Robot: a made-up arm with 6 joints. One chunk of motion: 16 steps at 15 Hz.
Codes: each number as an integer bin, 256 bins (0 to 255) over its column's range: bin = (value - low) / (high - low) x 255, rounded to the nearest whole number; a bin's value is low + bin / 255 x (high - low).
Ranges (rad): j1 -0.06..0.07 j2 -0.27..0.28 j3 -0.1..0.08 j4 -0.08..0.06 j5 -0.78..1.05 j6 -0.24..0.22
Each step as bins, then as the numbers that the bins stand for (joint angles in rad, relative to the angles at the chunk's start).
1 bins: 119 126 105 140 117 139
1 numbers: 0.0007 0.0018 -0.0259 -0.0031 0.0596 0.0107
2 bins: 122 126 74 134 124 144
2 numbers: 0.0022 0.0018 -0.0478 -0.0064 0.1099 0.0198
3 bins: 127 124 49 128 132 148
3 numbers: 0.0047 -0.0025 -0.0654 -0.0097 0.1673 0.0270
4 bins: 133 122 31 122 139 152
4 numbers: 0.0078 -0.0069 -0.0781 -0.0130 0.2175 0.0342
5 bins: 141 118 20 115 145 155
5 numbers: 0.0119 -0.0155 -0.0859 -0.0169 0.2606 0.0396
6 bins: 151 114 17 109 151 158
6 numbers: 0.0170 -0.0241 -0.0880 -0.0202 0.3036 0.0450
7 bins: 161 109 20 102 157 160
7 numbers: 0.0221 -0.0349 -0.0859 -0.0240 0.3467 0.0486
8 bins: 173 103 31 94 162 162
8 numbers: 0.0282 -0.0478 -0.0781 -0.0284 0.3826 0.0522
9 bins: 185 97 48 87 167 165
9 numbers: 0.0343 -0.0608 -0.0661 -0.0322 0.4185 0.0576
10 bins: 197 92 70 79 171 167
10 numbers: 0.0404 -0.0716 -0.0506 -0.0366 0.4472 0.0613
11 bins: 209 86 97 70 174 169
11 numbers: 0.0465 -0.0845 -0.0315 -0.0416 0.4687 0.0649
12 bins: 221 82 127 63 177 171
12 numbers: 0.0527 -0.0931 -0.0104 -0.0454 0.4902 0.0685
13 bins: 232 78 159 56 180 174
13 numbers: 0.0583 -0.1018 0.0122 -0.0493 0.5118 0.0739
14 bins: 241 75 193 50 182 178
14 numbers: 0.0629 -0.1082 0.0362 -0.0525 0.5261 0.0811
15 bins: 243 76 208 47 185 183
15 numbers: 0.0639 -0.1061 0.0468 -0.0542 0.5476 0.0901
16 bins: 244 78 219 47 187 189
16 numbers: 0.0644 -0.1018 0.0546 -0.0542 0.5620 0.1009
